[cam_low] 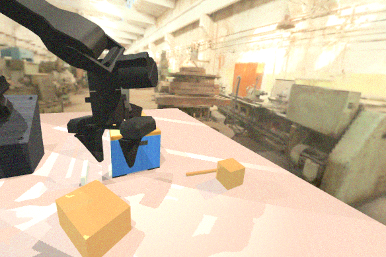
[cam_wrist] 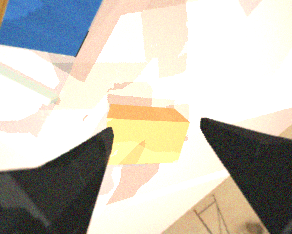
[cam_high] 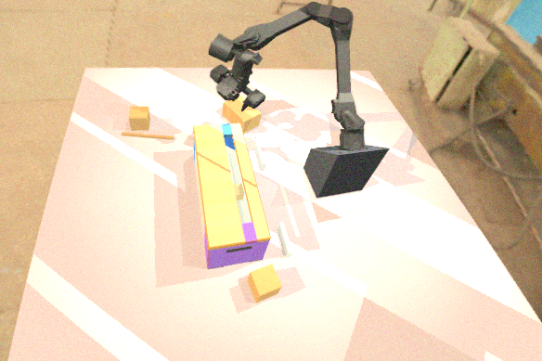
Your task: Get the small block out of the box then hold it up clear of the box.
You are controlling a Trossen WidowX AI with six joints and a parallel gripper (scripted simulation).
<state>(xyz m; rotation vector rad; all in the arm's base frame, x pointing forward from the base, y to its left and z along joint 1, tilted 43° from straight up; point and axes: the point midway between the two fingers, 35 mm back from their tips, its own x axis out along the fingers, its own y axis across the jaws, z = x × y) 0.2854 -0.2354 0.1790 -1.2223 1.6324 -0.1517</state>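
Now: the small block 330 mm to the left of my gripper tip, 60 mm ahead of it and 20 mm below it. Also, from my gripper tip: long box (300 mm to the left, 50 mm below, 40 mm ahead); thin orange stick (280 mm ahead, 110 mm below, 10 mm to the left).
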